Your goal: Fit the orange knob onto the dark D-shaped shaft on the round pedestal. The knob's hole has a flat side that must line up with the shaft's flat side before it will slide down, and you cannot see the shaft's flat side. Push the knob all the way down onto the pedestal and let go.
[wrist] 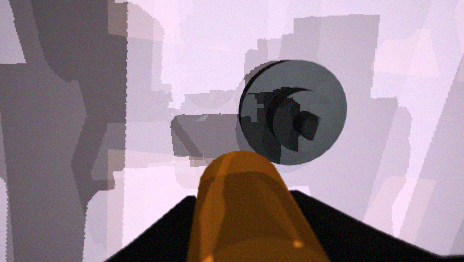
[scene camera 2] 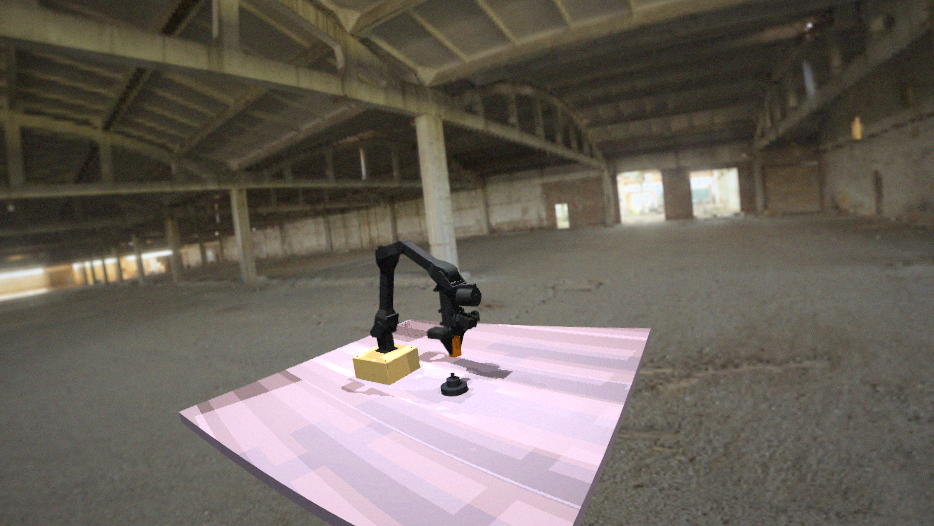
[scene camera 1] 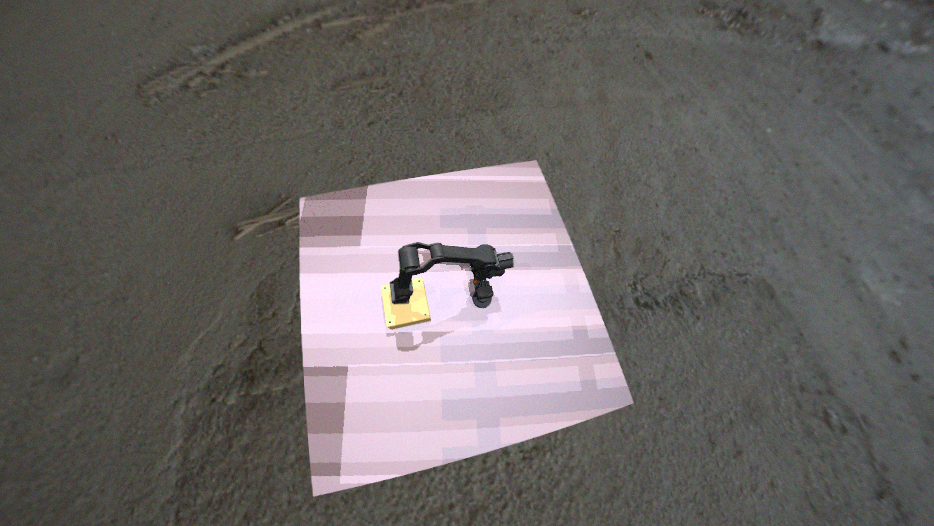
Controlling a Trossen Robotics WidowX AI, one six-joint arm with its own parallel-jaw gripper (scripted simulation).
My gripper (scene camera 2: 454,352) carries an orange knob (wrist: 242,201).
